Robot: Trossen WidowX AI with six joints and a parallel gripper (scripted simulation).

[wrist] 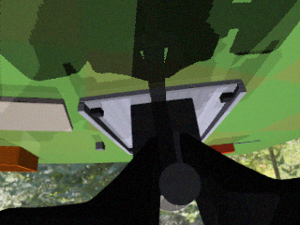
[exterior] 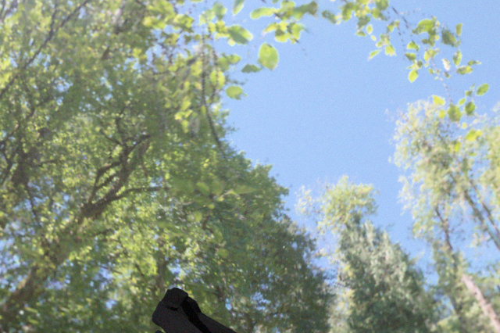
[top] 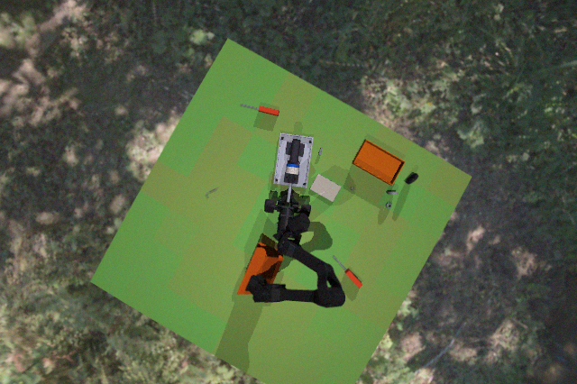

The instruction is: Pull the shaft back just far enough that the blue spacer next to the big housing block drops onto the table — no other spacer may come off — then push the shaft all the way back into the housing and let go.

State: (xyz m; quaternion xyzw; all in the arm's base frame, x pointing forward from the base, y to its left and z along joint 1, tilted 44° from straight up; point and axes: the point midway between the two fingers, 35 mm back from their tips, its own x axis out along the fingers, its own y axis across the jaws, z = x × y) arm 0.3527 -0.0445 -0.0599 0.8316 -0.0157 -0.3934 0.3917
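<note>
Right now my gripper tip is 5 cm short of the grey shaft, 2 cm below it and 1 cm to the right of it. From my gripper tip the other things lie so: beige plate 14 cm to the right, 8 cm ahead, 5 cm below; then orange tray 31 cm to the right, 28 cm ahead, 5 cm below; then blue spacer 11 cm ahead, 3 cm to the left, 2 cm above.
</note>
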